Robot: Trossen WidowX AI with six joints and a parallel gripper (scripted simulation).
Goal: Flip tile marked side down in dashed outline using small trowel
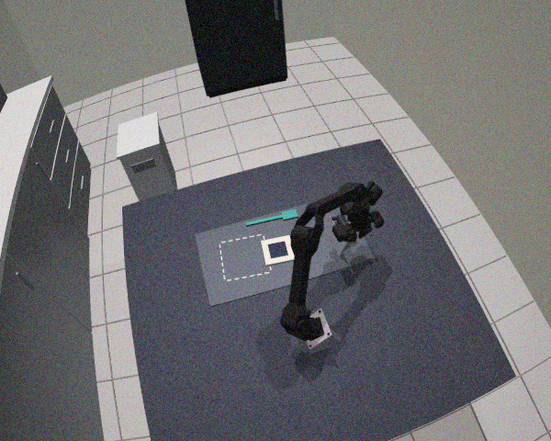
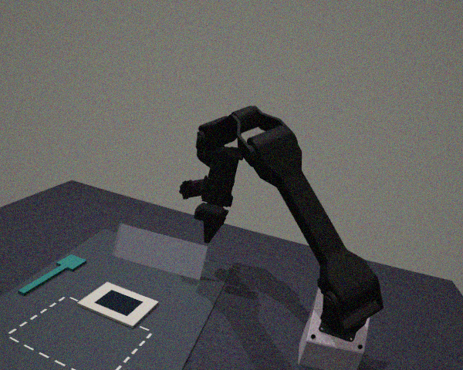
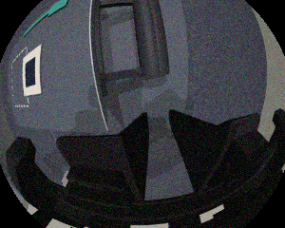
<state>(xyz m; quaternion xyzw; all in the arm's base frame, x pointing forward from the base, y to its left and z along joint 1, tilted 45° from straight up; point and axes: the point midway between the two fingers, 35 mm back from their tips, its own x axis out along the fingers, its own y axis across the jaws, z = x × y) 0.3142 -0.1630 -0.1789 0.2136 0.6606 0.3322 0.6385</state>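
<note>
Right now the trowel is 110 mm ahead of my gripper tip, 40 mm to the left of it and 40 mm below it. Round my gripper tip: teal flat tool 230 mm ahead, 260 mm to the left, 60 mm below; tile 70 mm ahead, 290 mm to the left, 60 mm below.
</note>
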